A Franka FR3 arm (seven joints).
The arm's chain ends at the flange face. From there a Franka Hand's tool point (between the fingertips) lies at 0.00 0.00 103.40 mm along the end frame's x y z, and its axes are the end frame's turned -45 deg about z.
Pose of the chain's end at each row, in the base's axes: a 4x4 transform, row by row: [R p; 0 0 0 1], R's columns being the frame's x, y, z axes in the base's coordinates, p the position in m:
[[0.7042, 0.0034, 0.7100, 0.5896], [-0.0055, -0.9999, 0.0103, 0.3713], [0.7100, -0.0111, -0.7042, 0.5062], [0, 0, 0, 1]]
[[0.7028, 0.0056, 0.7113, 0.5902], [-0.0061, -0.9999, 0.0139, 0.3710], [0.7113, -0.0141, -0.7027, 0.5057], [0, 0, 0, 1]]
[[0.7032, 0.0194, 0.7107, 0.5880], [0.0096, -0.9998, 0.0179, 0.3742], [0.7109, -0.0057, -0.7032, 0.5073], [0, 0, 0, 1]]
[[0.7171, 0.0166, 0.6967, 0.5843], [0.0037, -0.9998, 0.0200, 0.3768], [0.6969, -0.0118, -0.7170, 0.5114], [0, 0, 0, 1]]
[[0.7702, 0.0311, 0.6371, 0.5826], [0.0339, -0.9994, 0.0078, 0.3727], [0.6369, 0.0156, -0.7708, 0.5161], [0, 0, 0, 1]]
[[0.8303, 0.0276, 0.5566, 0.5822], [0.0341, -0.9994, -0.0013, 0.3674], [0.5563, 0.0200, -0.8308, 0.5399], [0, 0, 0, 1]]
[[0.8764, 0.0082, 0.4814, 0.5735], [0.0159, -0.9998, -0.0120, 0.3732], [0.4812, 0.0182, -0.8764, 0.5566], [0, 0, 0, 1]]
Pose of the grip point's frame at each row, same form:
[[0.4955, 0.5003, 0.7100, 0.6630], [0.7031, -0.7109, 0.0103, 0.3724], [0.5099, 0.4942, -0.7042, 0.4334], [0, 0, 0, 1]]
[[0.4930, 0.5009, 0.7113, 0.6637], [0.7027, -0.7113, 0.0139, 0.3724], [0.5129, 0.4930, -0.7027, 0.4330], [0, 0, 0, 1]]
[[0.4835, 0.5110, 0.7107, 0.6615], [0.7138, -0.7002, 0.0179, 0.3761], [0.5067, 0.4987, -0.7032, 0.4346], [0, 0, 0, 1]]
[[0.4953, 0.5188, 0.6967, 0.6563], [0.7096, -0.7043, 0.0200, 0.3789], [0.5011, 0.4844, -0.7170, 0.4373], [0, 0, 0, 1]]
[[0.5226, 0.5666, 0.6371, 0.6485], [0.7307, -0.6827, 0.0078, 0.3735], [0.4393, 0.4614, -0.7708, 0.4364], [0, 0, 0, 1]]
[[0.5676, 0.6066, 0.5566, 0.6398], [0.7308, -0.6826, -0.0013, 0.3673], [0.3792, 0.4075, -0.8308, 0.4540], [0, 0, 0, 1]]
[[0.6139, 0.6255, 0.4814, 0.6233], [0.7182, -0.6957, -0.0120, 0.3720], [0.3274, 0.3531, -0.8764, 0.4660], [0, 0, 0, 1]]

